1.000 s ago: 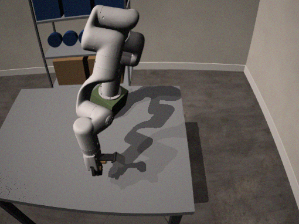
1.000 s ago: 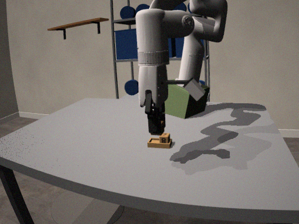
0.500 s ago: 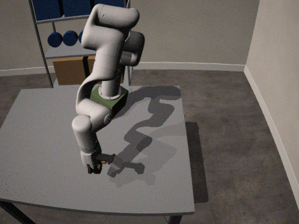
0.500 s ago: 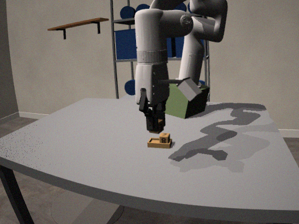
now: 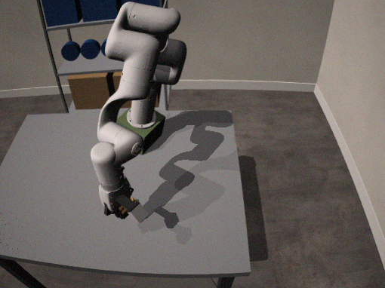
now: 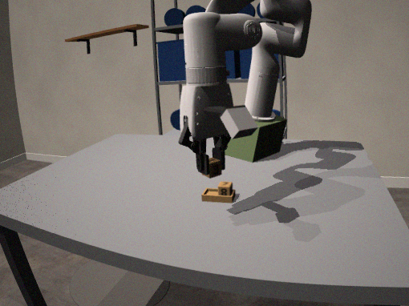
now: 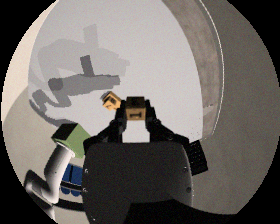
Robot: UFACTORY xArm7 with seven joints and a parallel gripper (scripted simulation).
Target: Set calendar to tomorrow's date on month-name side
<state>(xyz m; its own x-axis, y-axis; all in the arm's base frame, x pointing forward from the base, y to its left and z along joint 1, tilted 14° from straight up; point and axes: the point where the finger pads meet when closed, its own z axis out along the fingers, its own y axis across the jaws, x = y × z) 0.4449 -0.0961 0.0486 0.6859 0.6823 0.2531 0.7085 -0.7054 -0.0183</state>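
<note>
The wooden calendar tray lies 10 cm behind my hand and 12 cm below it. From my hand the other things lie so: cube (1 cm below).
</note>
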